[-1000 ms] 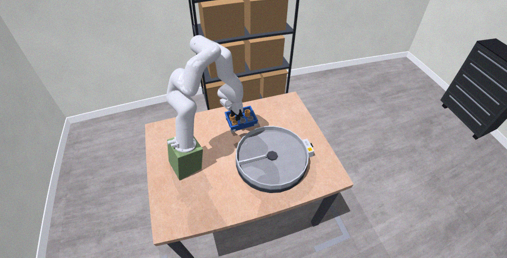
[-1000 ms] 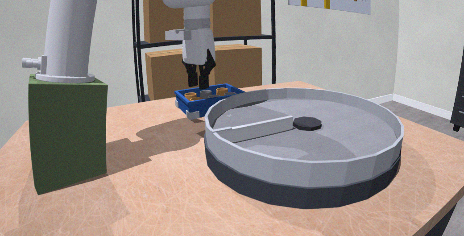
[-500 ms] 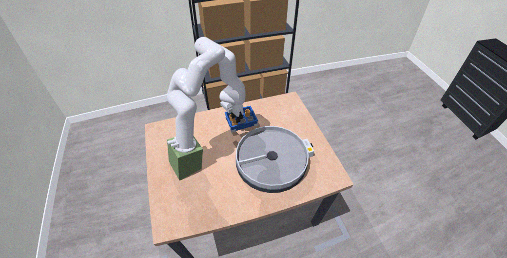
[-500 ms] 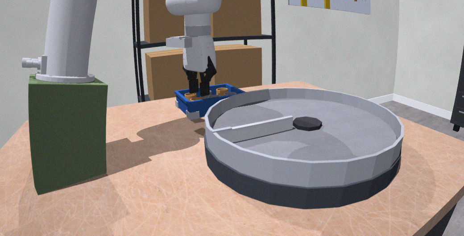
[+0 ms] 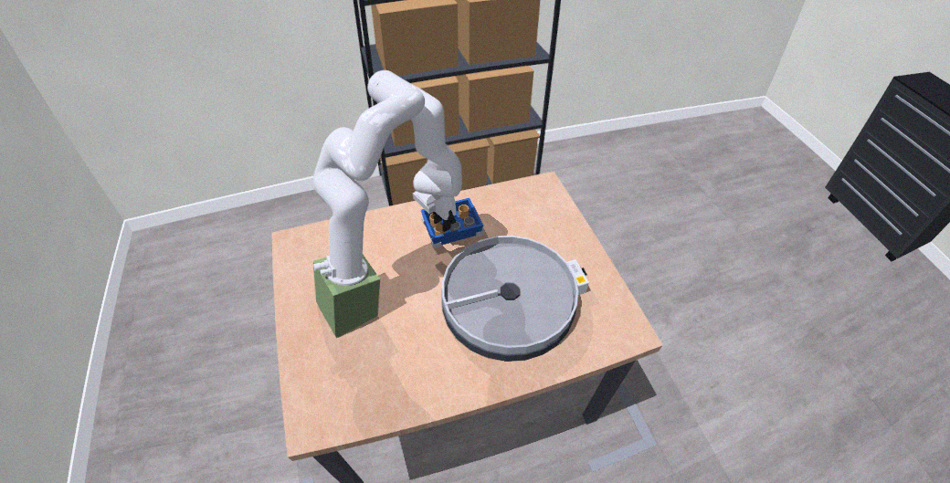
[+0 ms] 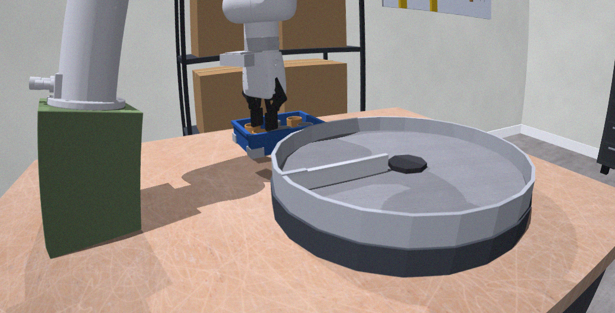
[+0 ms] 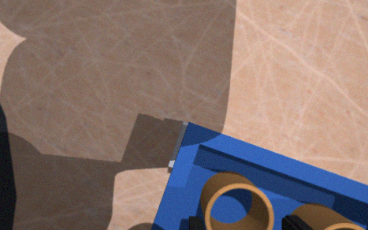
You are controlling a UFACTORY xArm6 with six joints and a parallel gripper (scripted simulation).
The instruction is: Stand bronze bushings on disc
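Now: hand 5 cm short of the blue crate, 4 cm above it and 2 cm to the right of it. From my hand the other things lie so: turntable disc 36 cm to the right, 6 cm ahead, 1 cm below.
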